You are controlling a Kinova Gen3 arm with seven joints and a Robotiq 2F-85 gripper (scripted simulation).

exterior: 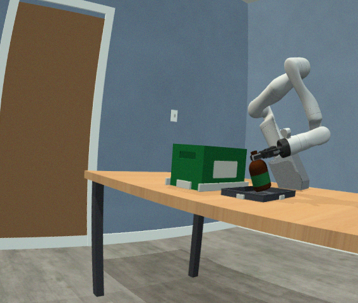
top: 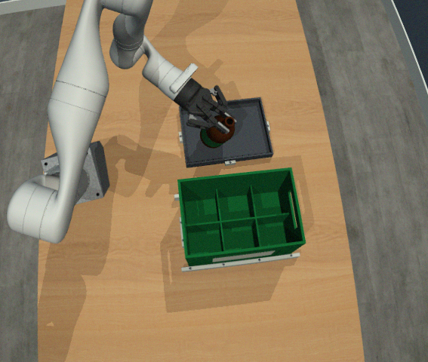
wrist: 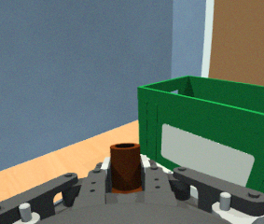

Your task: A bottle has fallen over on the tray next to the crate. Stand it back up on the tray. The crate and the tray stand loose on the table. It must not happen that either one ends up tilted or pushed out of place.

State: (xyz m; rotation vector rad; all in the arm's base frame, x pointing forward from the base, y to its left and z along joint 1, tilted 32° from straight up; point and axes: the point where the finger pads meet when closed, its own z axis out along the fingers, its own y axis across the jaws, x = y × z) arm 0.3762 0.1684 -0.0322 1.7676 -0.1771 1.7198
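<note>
My hand is 50 mm above the brown bottle, 10 mm to the right of it and 10 mm past it. Round my hand: green crate (240 mm to the right, 60 mm below, 30 mm ahead); then dark grey tray (130 mm below, 50 mm to the left).
</note>
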